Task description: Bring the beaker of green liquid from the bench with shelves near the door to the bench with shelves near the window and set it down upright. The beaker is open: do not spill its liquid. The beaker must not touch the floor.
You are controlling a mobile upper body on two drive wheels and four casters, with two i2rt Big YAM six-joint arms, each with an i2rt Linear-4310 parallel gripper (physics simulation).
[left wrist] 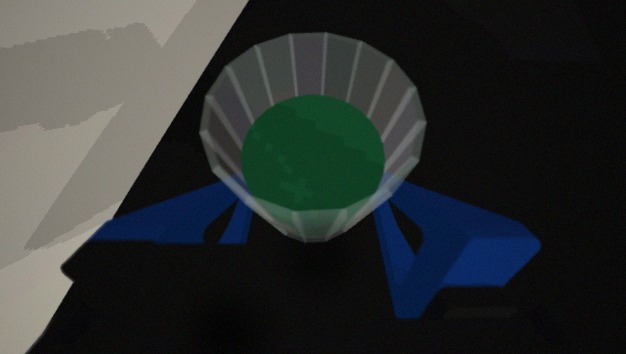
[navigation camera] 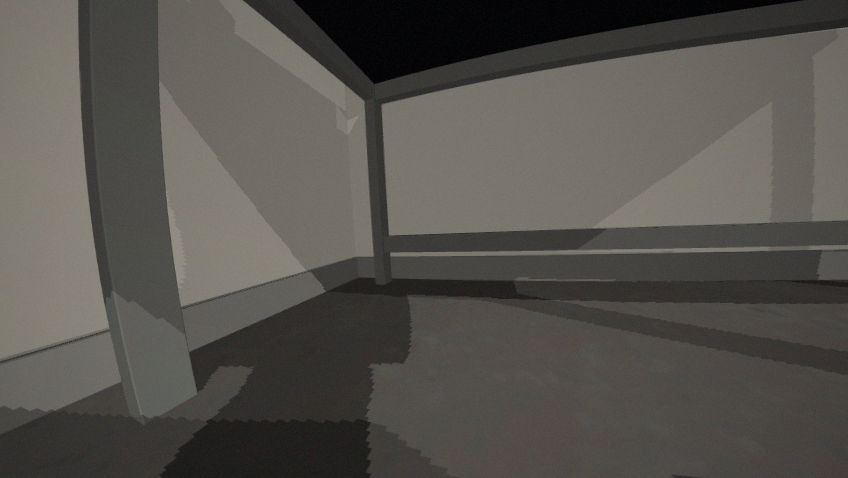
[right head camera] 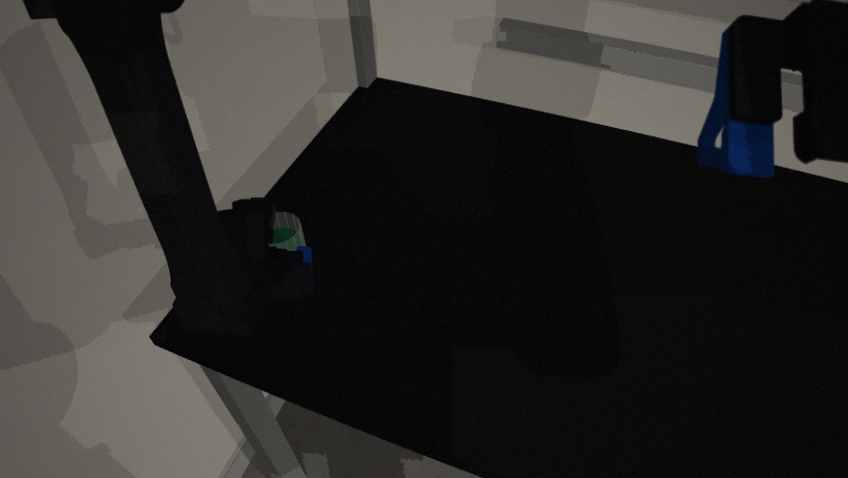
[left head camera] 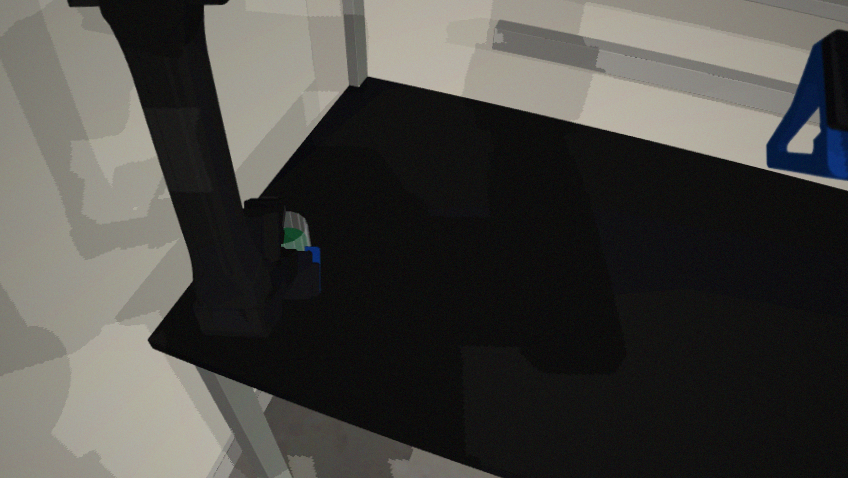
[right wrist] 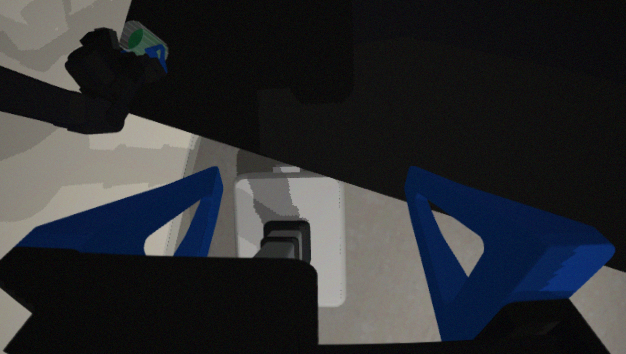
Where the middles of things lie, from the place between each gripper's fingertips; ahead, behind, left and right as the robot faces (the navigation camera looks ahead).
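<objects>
Beaker of green liquid (right head camera: pixel 288 234): from my right hand, 31 cm ahead, 44 cm to the left and 44 cm below.
My left gripper is 2 cm below the beaker of green liquid. Going by its middle, the beaker of green liquid is nearer to my left gripper than to my right hand.
</objects>
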